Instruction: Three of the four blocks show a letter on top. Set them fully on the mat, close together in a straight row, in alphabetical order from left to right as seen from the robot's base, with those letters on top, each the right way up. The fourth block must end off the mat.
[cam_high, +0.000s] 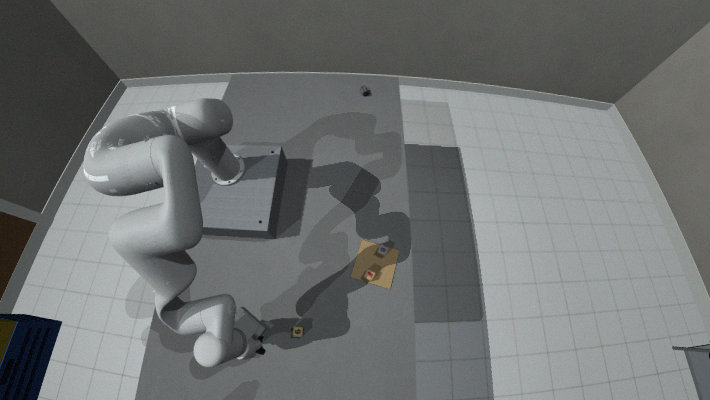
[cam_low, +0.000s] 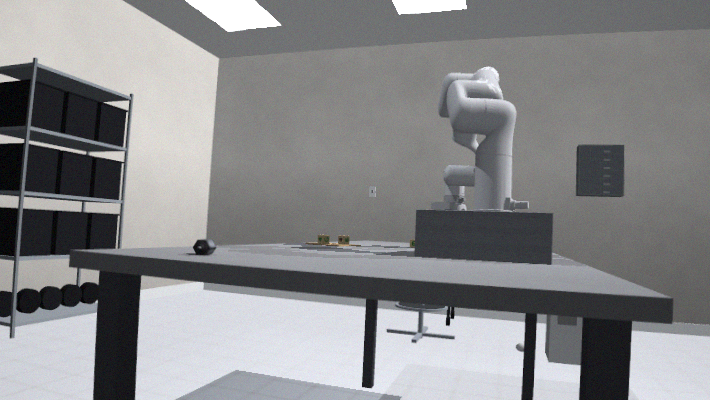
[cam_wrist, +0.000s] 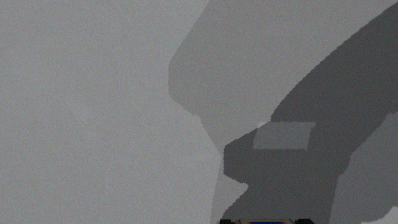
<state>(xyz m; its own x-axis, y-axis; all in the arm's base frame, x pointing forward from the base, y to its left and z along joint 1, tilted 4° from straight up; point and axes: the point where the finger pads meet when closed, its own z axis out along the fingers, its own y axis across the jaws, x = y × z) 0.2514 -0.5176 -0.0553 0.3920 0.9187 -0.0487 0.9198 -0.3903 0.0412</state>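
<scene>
My gripper is now 340 mm short of the tan mat, 320 mm to the right of it and 20 mm above it. Round my hand: black faceted object: 150 mm ahead, 1130 mm to the left, 10 mm below.
</scene>
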